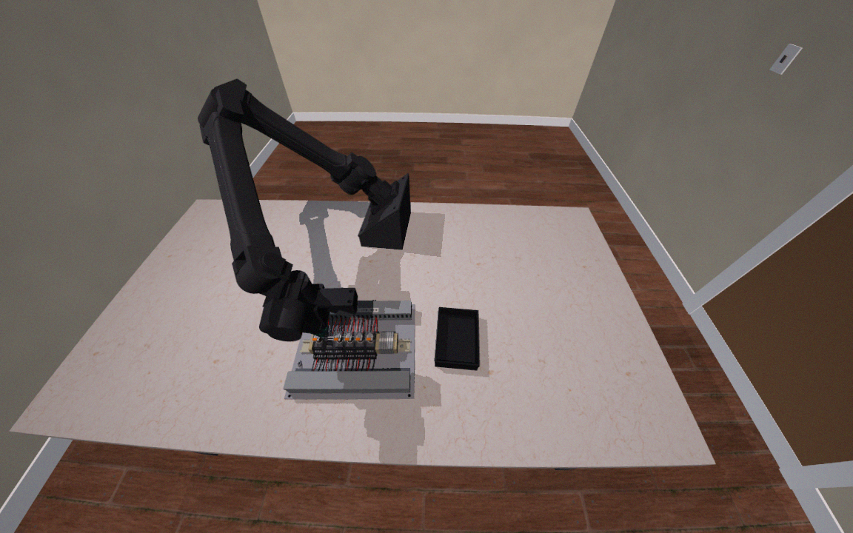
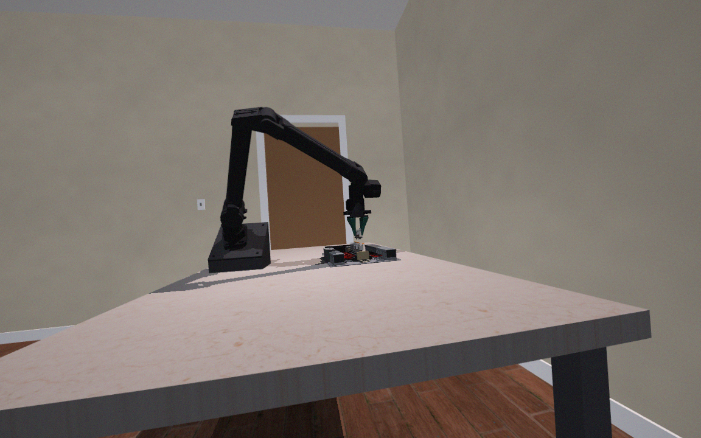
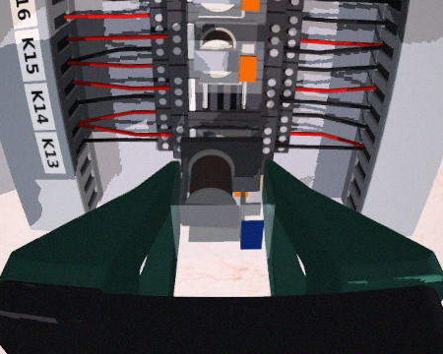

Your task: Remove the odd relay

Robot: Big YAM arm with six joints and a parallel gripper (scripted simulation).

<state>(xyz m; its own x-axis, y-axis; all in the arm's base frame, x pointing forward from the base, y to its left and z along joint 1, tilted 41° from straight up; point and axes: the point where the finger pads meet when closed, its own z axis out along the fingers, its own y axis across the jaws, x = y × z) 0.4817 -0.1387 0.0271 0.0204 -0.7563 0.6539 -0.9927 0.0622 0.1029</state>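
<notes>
Right now the black tray is 20 mm behind my hand, 340 mm to the left of it and 90 mm below it. Round my hand: clear-cased relay: right at my hand.
</notes>
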